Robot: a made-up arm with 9 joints. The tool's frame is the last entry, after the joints.
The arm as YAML. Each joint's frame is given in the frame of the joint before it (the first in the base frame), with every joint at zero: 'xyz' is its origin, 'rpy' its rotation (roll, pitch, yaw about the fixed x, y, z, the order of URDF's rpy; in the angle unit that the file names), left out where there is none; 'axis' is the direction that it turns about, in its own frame. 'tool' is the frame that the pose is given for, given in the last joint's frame.
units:
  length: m
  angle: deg
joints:
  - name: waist
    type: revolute
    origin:
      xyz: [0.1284, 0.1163, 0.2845]
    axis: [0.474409, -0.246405, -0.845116]
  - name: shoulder
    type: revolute
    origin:
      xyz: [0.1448, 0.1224, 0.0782]
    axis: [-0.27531, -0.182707, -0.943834]
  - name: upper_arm
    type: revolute
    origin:
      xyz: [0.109, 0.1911, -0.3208]
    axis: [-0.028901, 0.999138, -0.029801]
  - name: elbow
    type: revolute
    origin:
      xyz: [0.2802, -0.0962, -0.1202]
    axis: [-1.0, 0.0, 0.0]
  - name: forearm
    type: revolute
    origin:
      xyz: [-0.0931, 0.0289, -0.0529]
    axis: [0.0, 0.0, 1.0]
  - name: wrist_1
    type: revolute
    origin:
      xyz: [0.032, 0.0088, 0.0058]
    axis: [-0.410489, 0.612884, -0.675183]
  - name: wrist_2
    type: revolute
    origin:
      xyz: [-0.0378, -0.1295, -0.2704]
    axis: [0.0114, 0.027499, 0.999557]
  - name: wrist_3
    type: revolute
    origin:
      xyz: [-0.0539, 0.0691, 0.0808]
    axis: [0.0, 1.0, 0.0]
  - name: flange
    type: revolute
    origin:
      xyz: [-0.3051, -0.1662, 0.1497]
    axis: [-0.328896, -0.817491, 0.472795]
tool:
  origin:
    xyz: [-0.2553, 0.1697, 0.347]
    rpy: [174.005, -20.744, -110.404]
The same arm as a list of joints. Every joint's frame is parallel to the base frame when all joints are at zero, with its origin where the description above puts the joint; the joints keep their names.
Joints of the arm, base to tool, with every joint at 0 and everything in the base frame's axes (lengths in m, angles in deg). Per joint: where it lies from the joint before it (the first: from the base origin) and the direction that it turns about. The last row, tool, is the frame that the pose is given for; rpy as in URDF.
waist: axis 0.474409 -0.246405 -0.845116 xyz 0.1284 0.1163 0.2845
shoulder: axis -0.27531 -0.182707 -0.943834 xyz 0.1448 0.1224 0.0782
upper_arm: axis -0.028901 0.999138 -0.029801 xyz 0.109 0.1911 -0.3208
elbow: axis -x xyz 0.2802 -0.0962 -0.1202
forearm: axis +z xyz -0.0931 0.0289 -0.0529
wrist_1: axis -0.410489 0.612884 -0.675183 xyz 0.032 0.0088 0.0058
wrist_2: axis 0.0114 0.027499 0.999557 xyz -0.0378 -0.1295 -0.2704
wrist_3: axis +y xyz -0.0539 0.0691 0.0808
flange: axis -0.328896 -0.817491 0.472795 xyz -0.3051 -0.1662 0.1497
tool: xyz -0.2553 0.1697 0.347 rpy 174 -20.74 -110.4

